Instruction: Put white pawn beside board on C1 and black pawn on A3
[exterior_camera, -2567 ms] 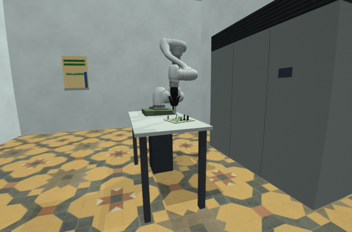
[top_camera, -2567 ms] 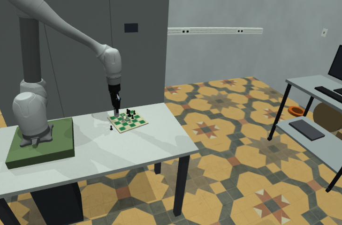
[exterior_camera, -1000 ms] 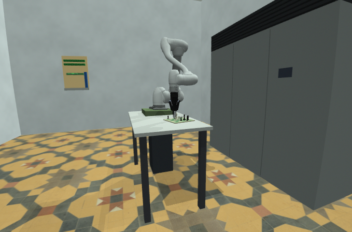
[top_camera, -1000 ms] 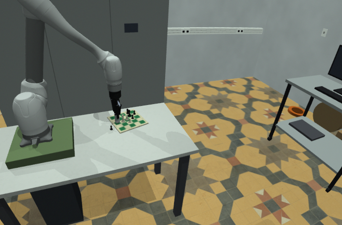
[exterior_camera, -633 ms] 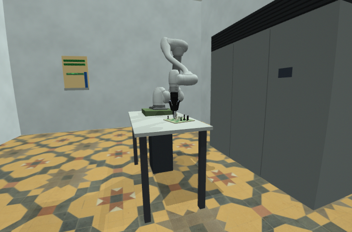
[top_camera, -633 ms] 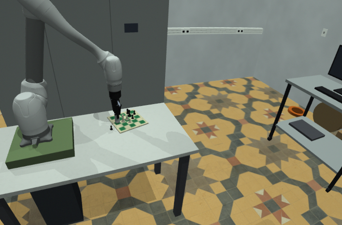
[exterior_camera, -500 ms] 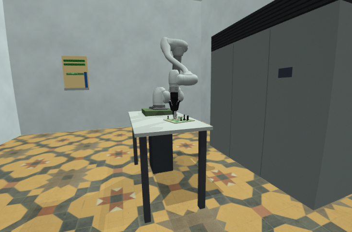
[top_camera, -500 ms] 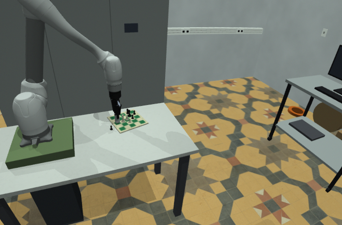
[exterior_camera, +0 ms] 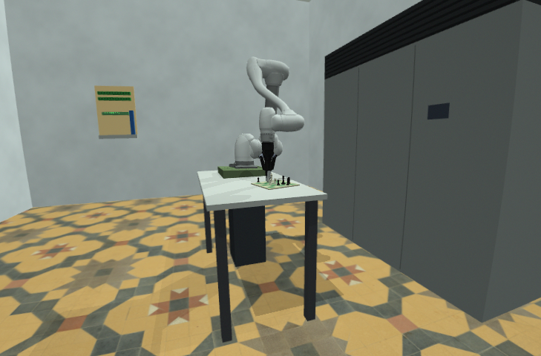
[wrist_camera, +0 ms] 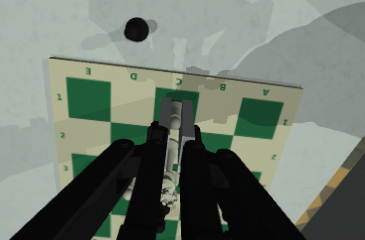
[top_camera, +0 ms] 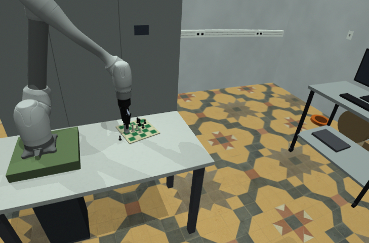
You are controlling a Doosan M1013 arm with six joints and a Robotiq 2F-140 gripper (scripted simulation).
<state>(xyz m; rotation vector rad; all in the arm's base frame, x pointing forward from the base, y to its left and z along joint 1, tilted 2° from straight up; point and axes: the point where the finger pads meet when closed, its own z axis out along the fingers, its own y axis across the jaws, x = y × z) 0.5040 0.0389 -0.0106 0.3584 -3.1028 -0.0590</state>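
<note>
The chessboard lies 7 cm ahead of my hand, 2 cm to the left of it and 4 cm below it.
</note>
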